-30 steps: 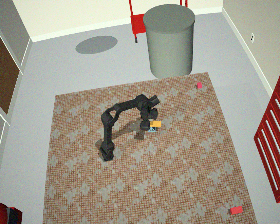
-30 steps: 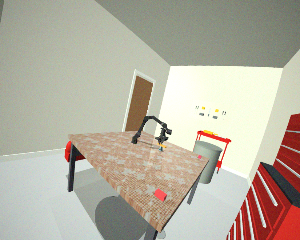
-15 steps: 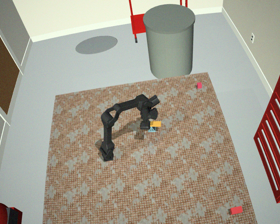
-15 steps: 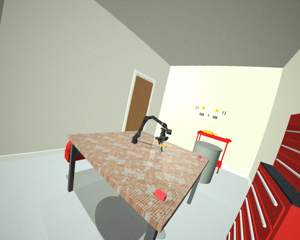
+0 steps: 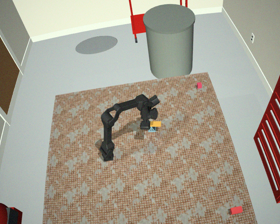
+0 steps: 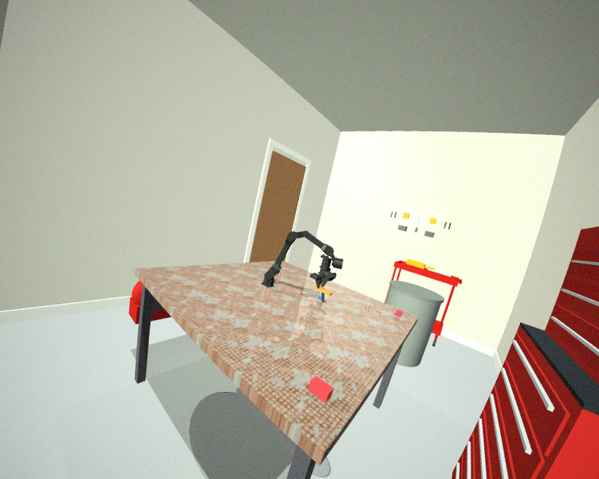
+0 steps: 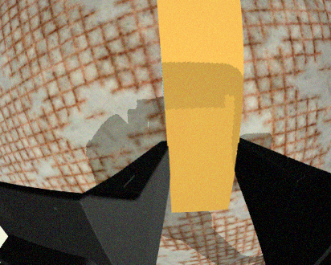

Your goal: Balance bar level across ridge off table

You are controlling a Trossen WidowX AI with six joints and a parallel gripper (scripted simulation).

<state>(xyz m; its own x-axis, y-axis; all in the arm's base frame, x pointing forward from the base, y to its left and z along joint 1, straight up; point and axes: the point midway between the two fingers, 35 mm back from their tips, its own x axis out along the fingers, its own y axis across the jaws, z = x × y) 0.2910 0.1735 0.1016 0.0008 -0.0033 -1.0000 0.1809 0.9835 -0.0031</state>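
Right now my gripper tip is 30 mm short of the bar and 10 mm to the left of it. Also, from my gripper tip: blue-grey wedge (40 mm below, 30 mm ahead); red cube (450 mm ahead, 330 mm to the left, 50 mm below).
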